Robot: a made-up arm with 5 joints.
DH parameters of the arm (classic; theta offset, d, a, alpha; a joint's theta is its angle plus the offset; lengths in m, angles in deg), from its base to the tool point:
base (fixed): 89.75 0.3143 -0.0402 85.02
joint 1: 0 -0.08 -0.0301 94.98
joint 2: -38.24 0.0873 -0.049 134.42
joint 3: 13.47 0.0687 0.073 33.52
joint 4: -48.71 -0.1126 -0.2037 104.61
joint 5: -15.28 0.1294 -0.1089 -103
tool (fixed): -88.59 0.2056 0 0
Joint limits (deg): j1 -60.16..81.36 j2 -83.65..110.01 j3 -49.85..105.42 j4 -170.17..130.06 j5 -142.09..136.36
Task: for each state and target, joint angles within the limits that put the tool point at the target. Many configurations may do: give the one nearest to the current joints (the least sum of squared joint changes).
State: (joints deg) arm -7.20 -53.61 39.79 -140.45 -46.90
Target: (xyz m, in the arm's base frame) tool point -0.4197 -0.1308 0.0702
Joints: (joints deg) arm 18.71 -20.65 37.70 -157.19 8.27
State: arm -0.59 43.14 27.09 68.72 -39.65
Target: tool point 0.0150 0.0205 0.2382
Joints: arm -25.88 71.93 43.16 90.37 -34.54
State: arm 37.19 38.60 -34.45 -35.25 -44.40
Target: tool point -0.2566 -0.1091 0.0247
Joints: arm 73.57 15.83 -31.21 -20.96 -1.10
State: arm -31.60 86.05 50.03 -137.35 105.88
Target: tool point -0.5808 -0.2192 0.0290
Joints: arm -35.87 84.27 71.77 -100.59 87.00
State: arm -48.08 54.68 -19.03 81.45 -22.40
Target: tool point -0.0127 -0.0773 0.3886
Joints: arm -40.03 61.17 -15.96 66.41 -47.51
